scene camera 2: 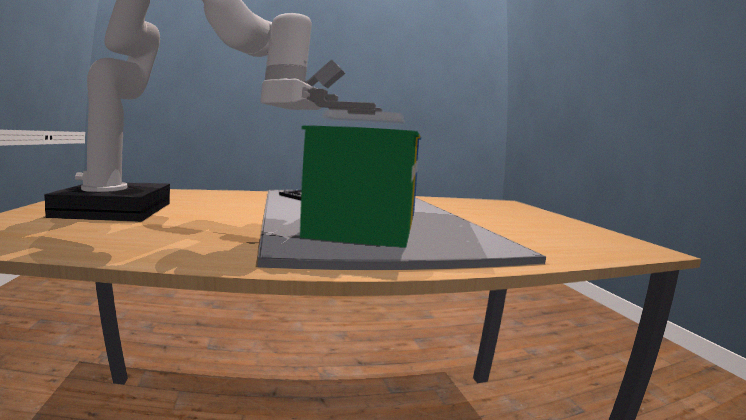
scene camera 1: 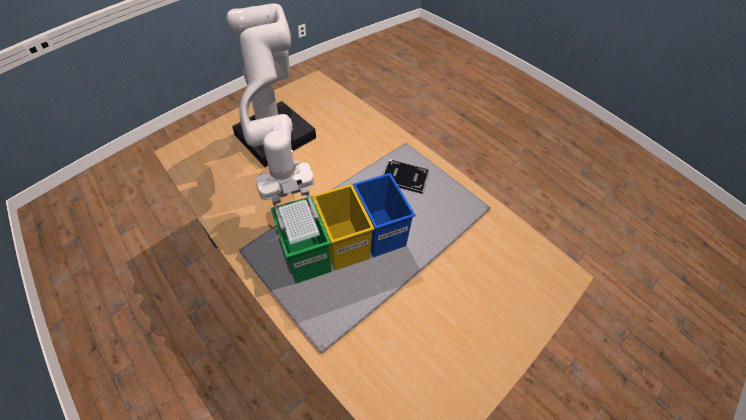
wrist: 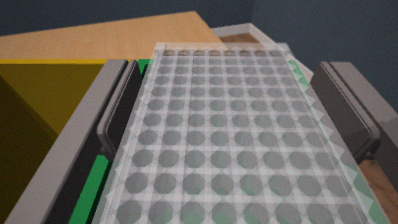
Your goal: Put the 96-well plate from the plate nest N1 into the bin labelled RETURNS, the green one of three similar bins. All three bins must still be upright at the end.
Note:
I see a green bin, a clear 96-well plate, a yellow bin and a blue bin.

